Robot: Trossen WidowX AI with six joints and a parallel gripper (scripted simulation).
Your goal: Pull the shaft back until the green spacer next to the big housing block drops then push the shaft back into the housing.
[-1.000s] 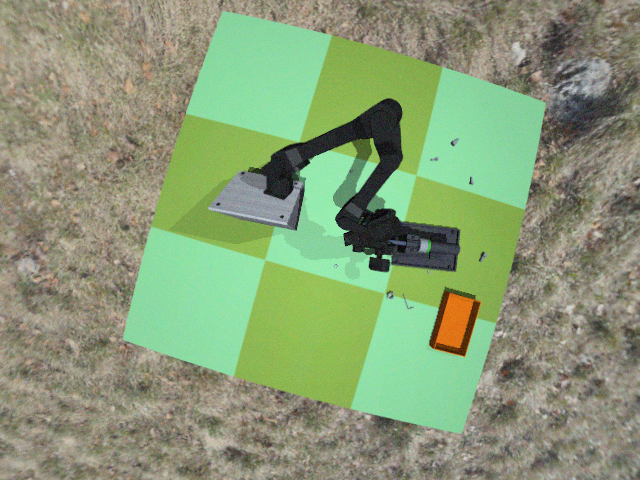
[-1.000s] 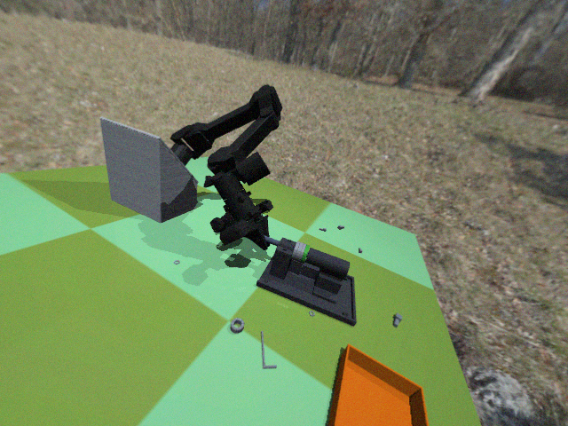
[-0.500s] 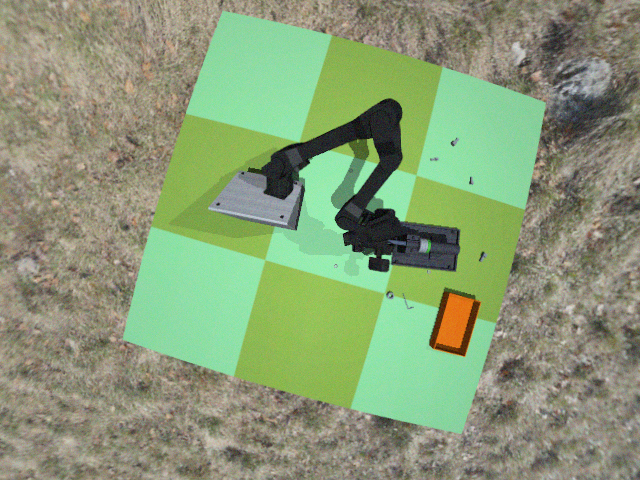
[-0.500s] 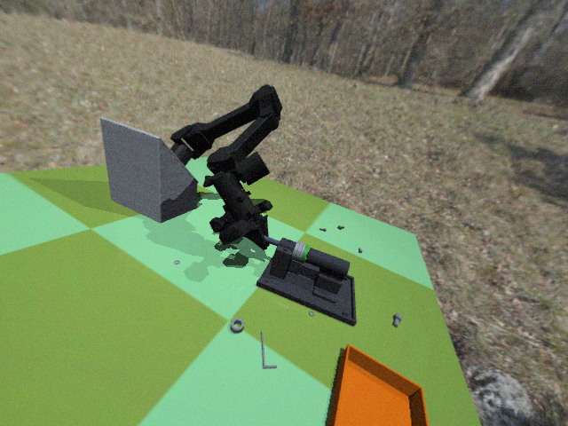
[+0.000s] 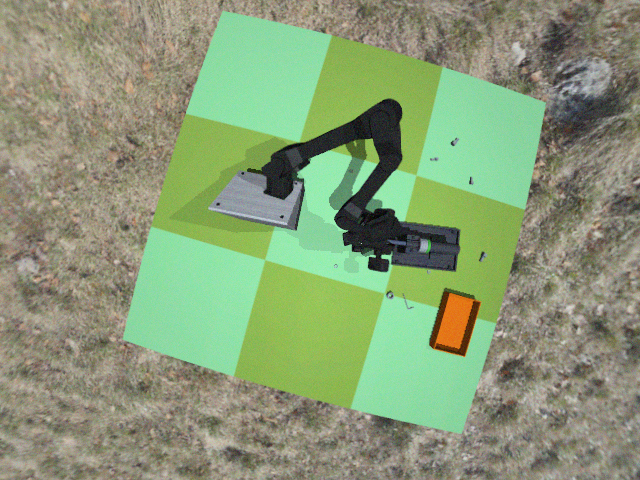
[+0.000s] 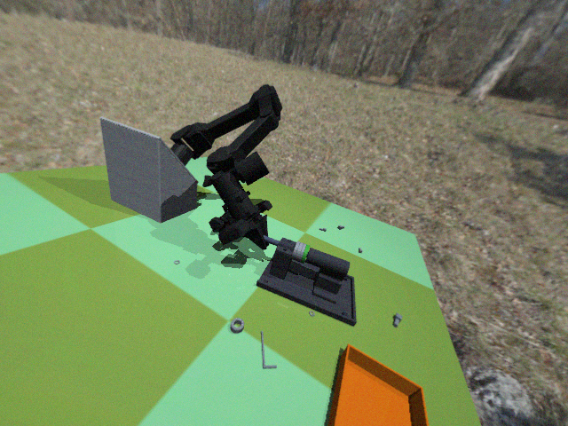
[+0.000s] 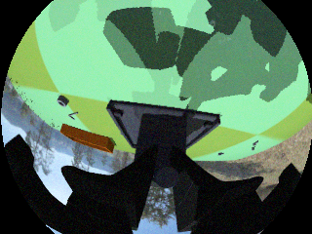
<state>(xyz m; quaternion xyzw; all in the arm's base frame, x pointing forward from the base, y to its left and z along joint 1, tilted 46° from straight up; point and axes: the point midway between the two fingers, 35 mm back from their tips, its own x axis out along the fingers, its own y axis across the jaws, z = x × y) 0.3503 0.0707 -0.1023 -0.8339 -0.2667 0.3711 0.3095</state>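
The grey shaft lies 40 mm ahead of my gripper tip, 10 mm to the left of it and 20 mm above it. Round my gripper tip: orange tray (310 mm ahead, 190 mm to the right, 50 mm below); light grey spacer (80 mm ahead, 20 mm to the left, 20 mm above); green spacer (100 mm ahead, 20 mm to the left, 20 mm above).
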